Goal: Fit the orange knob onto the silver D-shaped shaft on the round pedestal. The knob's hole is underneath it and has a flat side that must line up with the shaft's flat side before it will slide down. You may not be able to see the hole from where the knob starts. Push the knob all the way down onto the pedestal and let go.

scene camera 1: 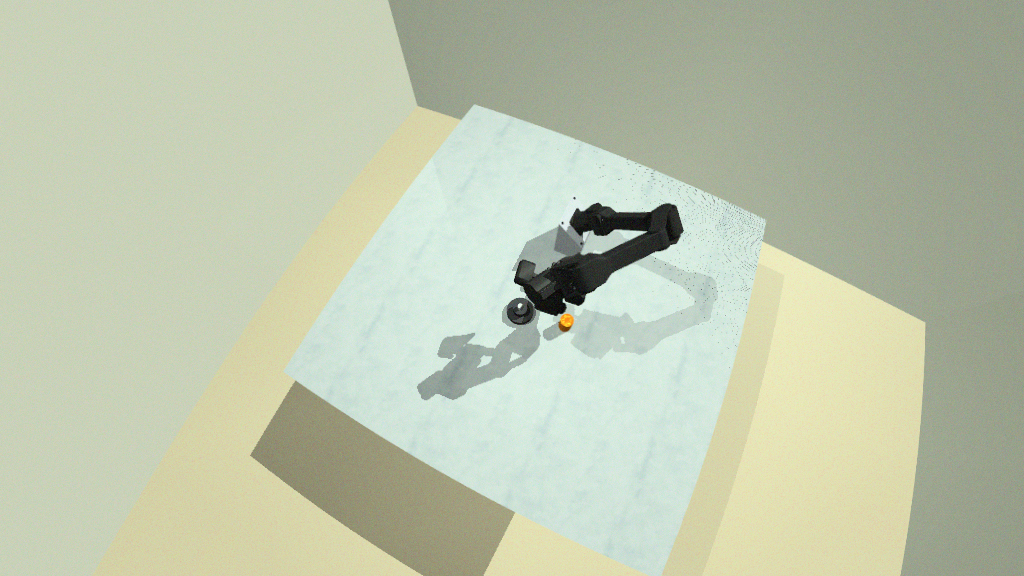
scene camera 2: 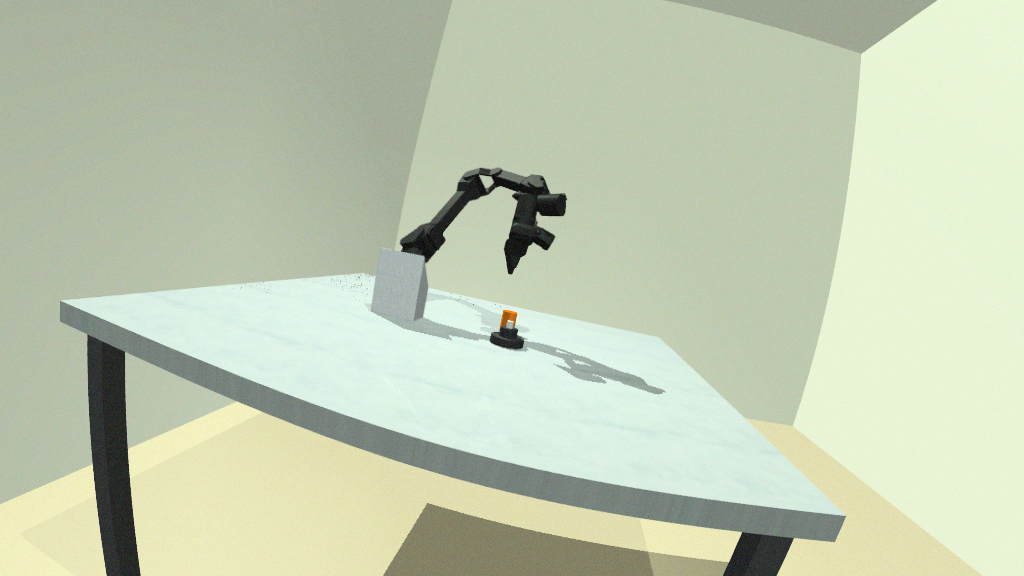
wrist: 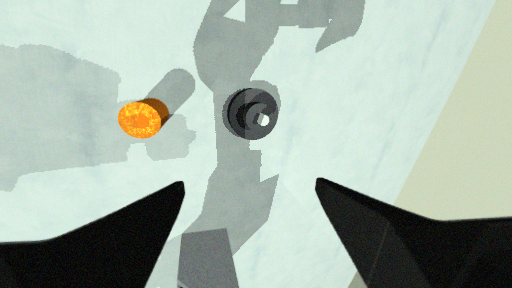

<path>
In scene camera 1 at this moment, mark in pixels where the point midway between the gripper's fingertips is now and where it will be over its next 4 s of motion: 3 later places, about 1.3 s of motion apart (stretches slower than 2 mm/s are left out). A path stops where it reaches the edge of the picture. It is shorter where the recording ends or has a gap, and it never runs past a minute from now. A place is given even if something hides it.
The gripper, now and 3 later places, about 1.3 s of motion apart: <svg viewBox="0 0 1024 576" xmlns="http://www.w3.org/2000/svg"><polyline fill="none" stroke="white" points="541,290 566,321 564,324 570,308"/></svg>
</path>
